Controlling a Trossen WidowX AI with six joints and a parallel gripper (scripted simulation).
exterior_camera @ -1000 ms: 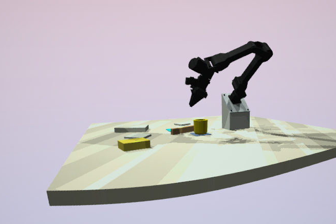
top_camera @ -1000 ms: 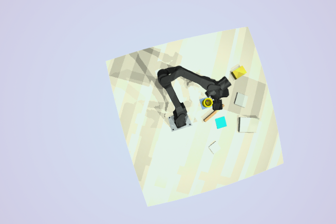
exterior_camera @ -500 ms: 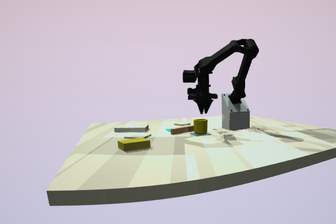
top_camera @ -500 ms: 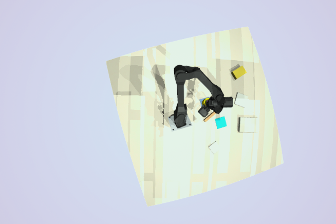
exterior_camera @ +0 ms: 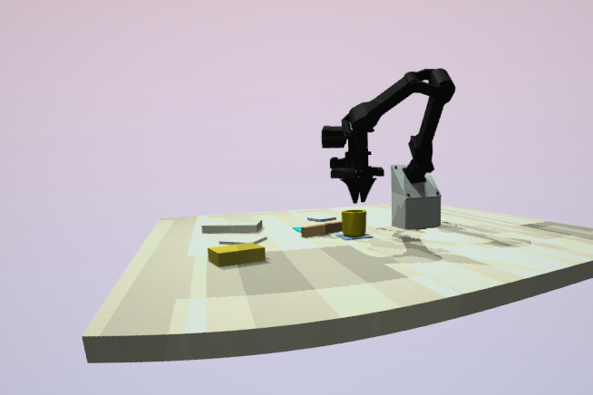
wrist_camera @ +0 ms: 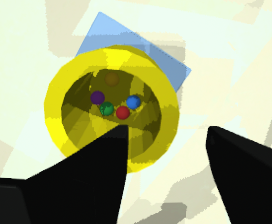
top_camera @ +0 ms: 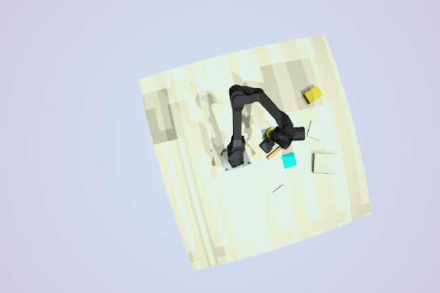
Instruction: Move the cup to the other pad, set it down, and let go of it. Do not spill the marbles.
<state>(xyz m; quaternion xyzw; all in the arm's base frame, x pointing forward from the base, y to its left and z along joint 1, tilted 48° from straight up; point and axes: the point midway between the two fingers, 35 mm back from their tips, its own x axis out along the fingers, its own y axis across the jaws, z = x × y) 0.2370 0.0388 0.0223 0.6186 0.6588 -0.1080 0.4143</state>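
Right now my gripper tip is 2 cm short of the yellow cup, 1 cm to the right of it and 6 cm above it. Round my gripper tip: light blue sheet 2 cm ahead, 1 cm to the left, 10 cm below; then cyan pad 8 cm ahead, 18 cm to the right, 10 cm below; then wooden bar 6 cm ahead, 8 cm to the right, 9 cm below.
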